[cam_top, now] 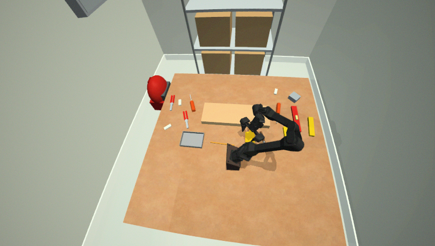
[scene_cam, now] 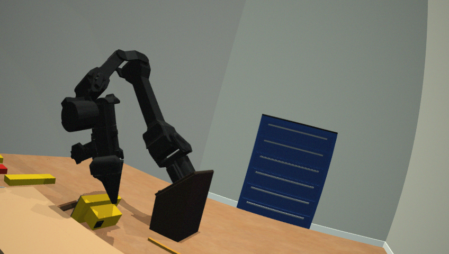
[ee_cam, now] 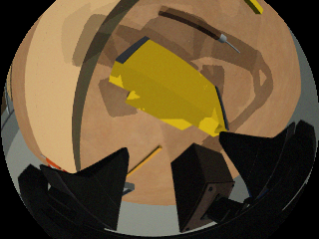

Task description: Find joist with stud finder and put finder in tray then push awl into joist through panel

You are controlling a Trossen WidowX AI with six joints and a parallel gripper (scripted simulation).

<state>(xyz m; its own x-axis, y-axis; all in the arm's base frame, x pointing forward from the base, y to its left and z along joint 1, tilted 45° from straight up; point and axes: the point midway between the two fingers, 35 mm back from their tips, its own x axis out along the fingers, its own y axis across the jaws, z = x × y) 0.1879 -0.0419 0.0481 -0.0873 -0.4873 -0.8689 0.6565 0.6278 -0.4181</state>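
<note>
The yellow stud finder is 30 mm ahead of my gripper tip, 10 mm to the right of it and 60 mm below it. From my gripper tip the other things lie so: red level 270 mm ahead, 350 mm to the right, 60 mm below; then awl 30 mm ahead, 120 mm to the right, 70 mm below; then grey tray 80 mm behind, 390 mm to the left, 70 mm below.
</note>
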